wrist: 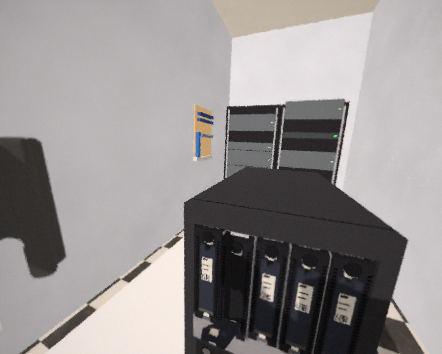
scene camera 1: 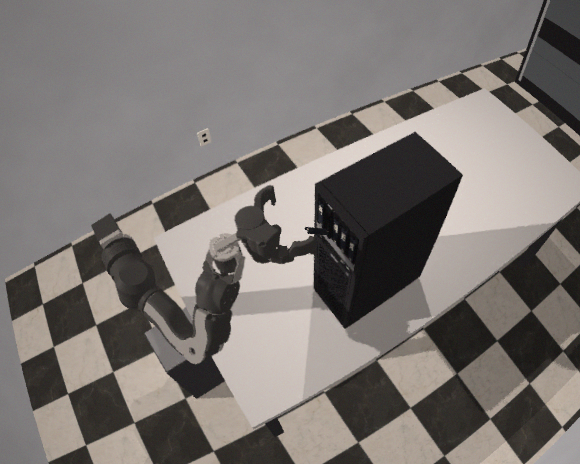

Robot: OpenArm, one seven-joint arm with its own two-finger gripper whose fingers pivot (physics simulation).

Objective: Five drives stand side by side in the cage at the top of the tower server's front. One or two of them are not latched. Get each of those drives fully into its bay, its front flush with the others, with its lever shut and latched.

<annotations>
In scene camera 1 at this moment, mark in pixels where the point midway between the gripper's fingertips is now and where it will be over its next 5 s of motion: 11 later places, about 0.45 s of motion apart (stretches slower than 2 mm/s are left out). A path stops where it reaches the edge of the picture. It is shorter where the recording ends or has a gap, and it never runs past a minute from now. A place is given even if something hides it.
My gripper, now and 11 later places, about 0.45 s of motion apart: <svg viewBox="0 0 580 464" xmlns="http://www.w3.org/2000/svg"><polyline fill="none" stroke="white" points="294,217 304,234 305,257 306,269 309,270 313,269 316,268 320,266 322,265 325,264 326,263 328,262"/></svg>
</annotations>
